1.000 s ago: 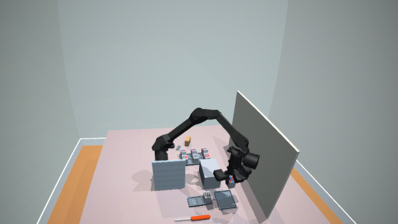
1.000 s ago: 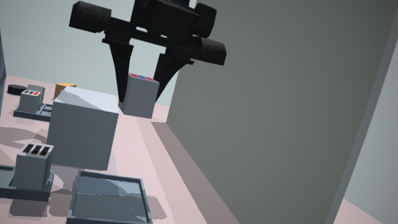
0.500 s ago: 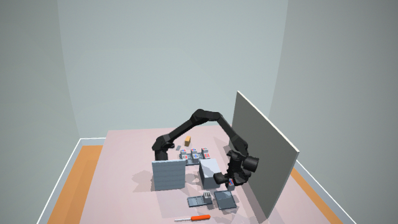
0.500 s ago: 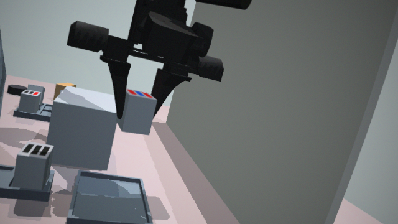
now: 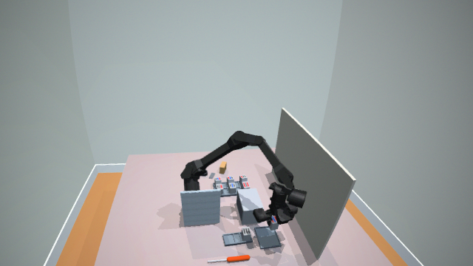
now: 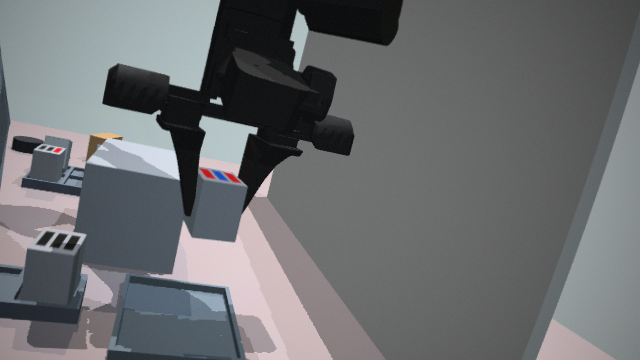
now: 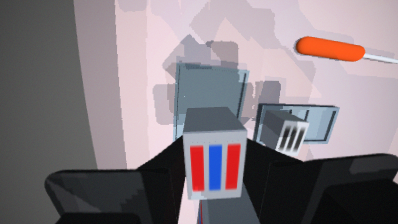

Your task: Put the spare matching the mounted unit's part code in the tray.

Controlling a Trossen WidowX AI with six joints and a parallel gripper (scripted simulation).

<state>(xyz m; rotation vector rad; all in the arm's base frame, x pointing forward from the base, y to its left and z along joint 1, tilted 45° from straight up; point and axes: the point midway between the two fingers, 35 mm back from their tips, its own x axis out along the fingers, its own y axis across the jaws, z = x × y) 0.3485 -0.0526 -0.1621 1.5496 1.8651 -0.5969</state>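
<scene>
My gripper tip is 10 mm past the tray and 90 mm above it. Also, from my gripper tip: grey box 70 mm behind, 190 mm to the left, 50 mm below; grey spare block 20 mm above; grey wall panel 170 mm ahead, 190 mm to the left, 130 mm above.
</scene>
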